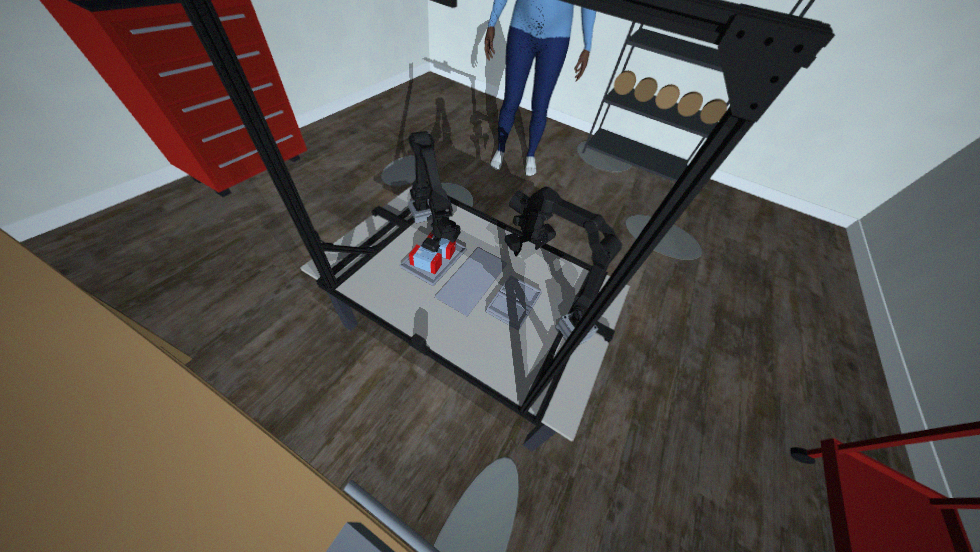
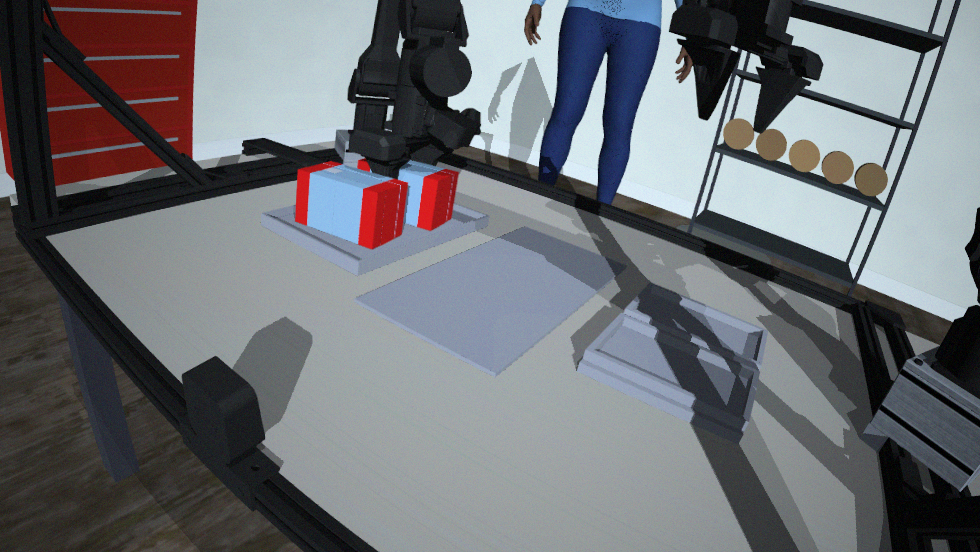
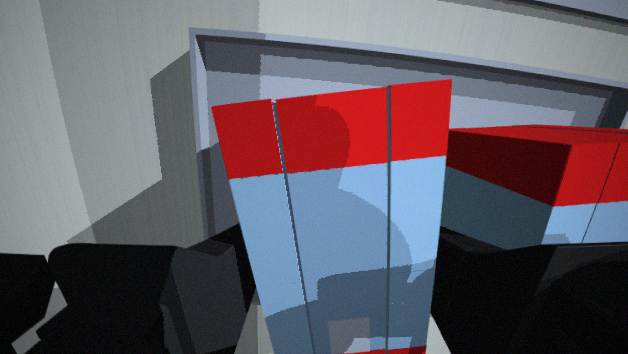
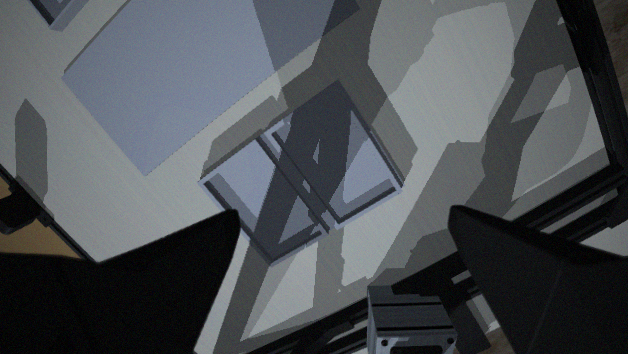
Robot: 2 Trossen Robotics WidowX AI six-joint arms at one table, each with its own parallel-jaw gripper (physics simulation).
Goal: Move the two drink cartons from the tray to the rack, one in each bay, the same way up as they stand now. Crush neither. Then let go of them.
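Where they show: left gripper, fingertip midpoint: [image 1: 440, 247] [image 3: 331, 216]; right gripper, fingertip midpoint: [image 1: 525, 252] [image 2: 731, 126] [image 4: 343, 218]; left arm's base at its link origin: [image 1: 421, 205]; right arm's base at its link origin: [image 2: 970, 380].
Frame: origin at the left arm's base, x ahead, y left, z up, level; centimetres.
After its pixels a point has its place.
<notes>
Two blue drink cartons with red ends lie on their sides in the grey tray [image 2: 324, 249] {x 38.9, y -13.6, z -4.5 cm} [image 1: 432, 276] {x 38.9, y -9.3, z -5.0 cm} [image 3: 200, 105] {x 26.8, y 8.7, z -4.2 cm} at the left. My left gripper [image 1: 439, 242] {x 26.3, y -0.9, z -3.0 cm} [image 2: 397, 159] [image 3: 331, 216] {x 26.3, y -0.9, z -3.0 cm} is down over the rear carton [image 2: 433, 194] {x 32.7, y 0.8, z 0.0 cm} [image 1: 450, 250] {x 32.7, y 1.5, z 0.8 cm} [image 3: 348, 197] {x 28.8, y 1.1, z 1.8 cm}, open, with one finger on each side of it. The front carton [image 2: 351, 205] {x 35.7, y -10.2, z -0.5 cm} [image 1: 423, 261] {x 34.3, y -11.4, z 0.8 cm} [image 3: 470, 168] {x 32.9, y -4.3, z -1.9 cm} lies beside it. The two-bay rack [image 2: 630, 378] {x 66.8, y 6.8, z -4.3 cm} [image 1: 499, 312] {x 66.3, y 8.6, z -4.6 cm} [image 4: 367, 207] {x 66.9, y 25.8, z -3.6 cm} stands empty at the right. My right gripper [image 1: 516, 248] {x 57.1, y 21.5, z 17.0 cm} [image 4: 343, 218] {x 57.1, y 21.5, z 17.0 cm} hangs open high above the rack.
A flat grey mat [image 2: 488, 301] {x 50.9, y 0.9, z -5.2 cm} [image 1: 468, 282] {x 47.5, y 3.6, z -5.2 cm} [image 4: 200, 70] {x 49.6, y 6.6, z -5.2 cm} lies between tray and rack. Black frame posts [image 1: 280, 164] {x 29.2, y -46.0, z 49.3 cm} and rails surround the table. A person [image 1: 534, 66] stands behind it, beside a shelf unit [image 1: 608, 104]. A red cabinet [image 1: 241, 110] stands far left.
</notes>
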